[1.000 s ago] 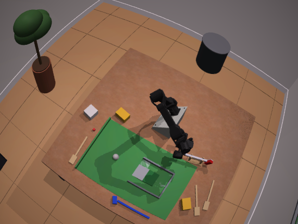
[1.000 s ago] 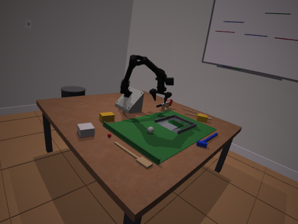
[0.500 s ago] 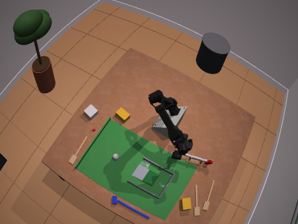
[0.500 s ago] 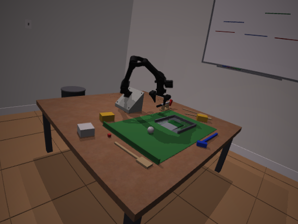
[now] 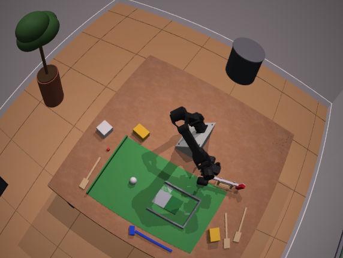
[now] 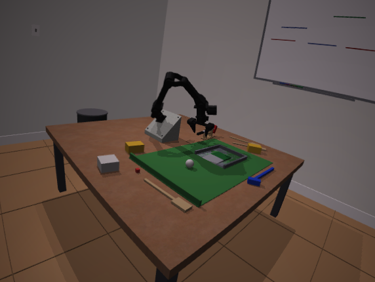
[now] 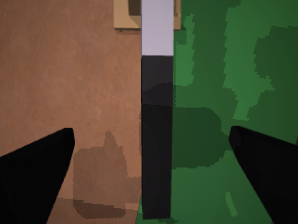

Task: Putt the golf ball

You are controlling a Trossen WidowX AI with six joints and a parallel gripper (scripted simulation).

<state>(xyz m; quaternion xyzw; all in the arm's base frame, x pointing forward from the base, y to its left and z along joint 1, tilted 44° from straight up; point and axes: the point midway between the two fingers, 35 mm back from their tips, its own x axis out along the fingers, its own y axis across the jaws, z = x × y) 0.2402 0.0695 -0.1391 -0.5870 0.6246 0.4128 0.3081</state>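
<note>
Right now my gripper tip is 2 cm past the red putter, 11 cm to the right of it and 1 cm below it. Also, from my gripper tip: green mat: 23 cm ahead, 21 cm to the right, 5 cm below; then white golf ball: 22 cm ahead, 37 cm to the right, 3 cm below; then wooden rack: 2 cm behind, 13 cm to the left, 2 cm below.
</note>
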